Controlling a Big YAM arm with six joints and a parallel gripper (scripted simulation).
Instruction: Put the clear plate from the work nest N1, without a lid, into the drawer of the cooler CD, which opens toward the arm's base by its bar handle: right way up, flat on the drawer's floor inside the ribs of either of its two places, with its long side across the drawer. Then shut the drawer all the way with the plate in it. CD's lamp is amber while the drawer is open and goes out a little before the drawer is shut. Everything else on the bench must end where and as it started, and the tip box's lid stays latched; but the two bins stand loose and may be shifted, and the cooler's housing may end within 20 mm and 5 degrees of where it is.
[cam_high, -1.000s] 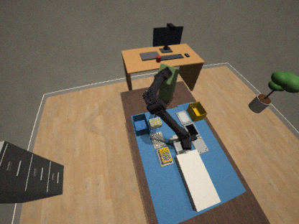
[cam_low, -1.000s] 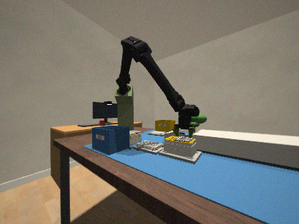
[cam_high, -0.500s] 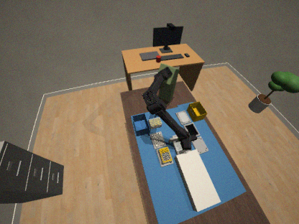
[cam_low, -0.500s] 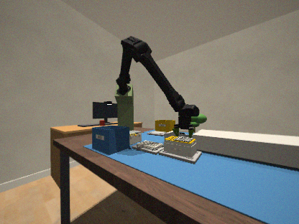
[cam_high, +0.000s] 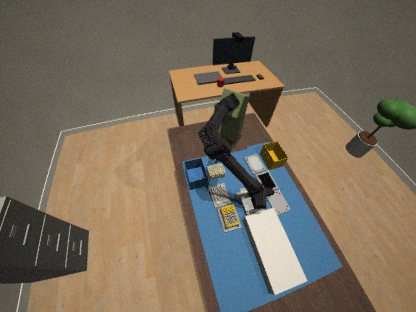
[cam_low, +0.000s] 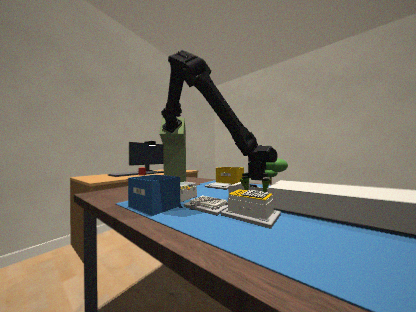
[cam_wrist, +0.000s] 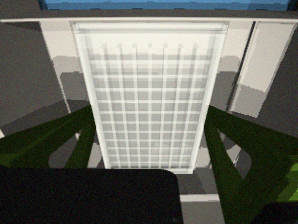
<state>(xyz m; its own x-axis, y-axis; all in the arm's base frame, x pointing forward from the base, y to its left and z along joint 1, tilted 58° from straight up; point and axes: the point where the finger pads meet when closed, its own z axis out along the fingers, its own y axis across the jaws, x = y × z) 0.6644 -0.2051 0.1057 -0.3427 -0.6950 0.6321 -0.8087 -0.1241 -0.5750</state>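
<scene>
Now: hand 10 mm above the clear plate. From my hand the other things lie so: yellow-topped tip box (40 mm behind, 200 mm to the right, 30 mm above); then cooler drawer (30 mm ahead, 20 mm to the right); then grey work nest (110 mm ahead, 150 mm to the left, 20 mm below).
</scene>
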